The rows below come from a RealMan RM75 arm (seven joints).
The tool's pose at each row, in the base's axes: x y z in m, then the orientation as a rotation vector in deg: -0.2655, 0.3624, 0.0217, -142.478, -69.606, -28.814; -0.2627, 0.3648, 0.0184, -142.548, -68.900, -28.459; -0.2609, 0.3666, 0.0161, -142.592, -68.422, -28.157; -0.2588, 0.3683, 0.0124, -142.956, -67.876, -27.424; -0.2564, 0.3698, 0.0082, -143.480, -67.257, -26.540; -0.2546, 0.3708, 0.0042, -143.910, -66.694, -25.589; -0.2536, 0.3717, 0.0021, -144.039, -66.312, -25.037; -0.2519, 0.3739, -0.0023, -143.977, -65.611, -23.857; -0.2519, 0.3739, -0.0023, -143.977, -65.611, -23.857; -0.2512, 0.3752, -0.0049, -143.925, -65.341, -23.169
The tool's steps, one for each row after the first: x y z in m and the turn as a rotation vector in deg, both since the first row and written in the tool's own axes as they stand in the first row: 0.0018, 0.0013, 0.0044, 0.249, -0.028, 0.542; 0.0030, 0.0020, 0.0076, 0.446, -0.081, 0.919; 0.0037, 0.0032, 0.0119, 0.584, -0.500, 1.453; 0.0043, 0.0048, 0.0167, 0.666, -1.058, 2.081; 0.0042, 0.0062, 0.0210, 0.835, -1.628, 2.666; 0.0045, 0.0068, 0.0234, 1.040, -1.890, 3.025; 0.0050, 0.0074, 0.0285, 1.726, -2.333, 3.664; 0.0050, 0.0074, 0.0285, 1.726, -2.333, 3.664; 0.0051, 0.0076, 0.0315, 2.108, -2.624, 3.939
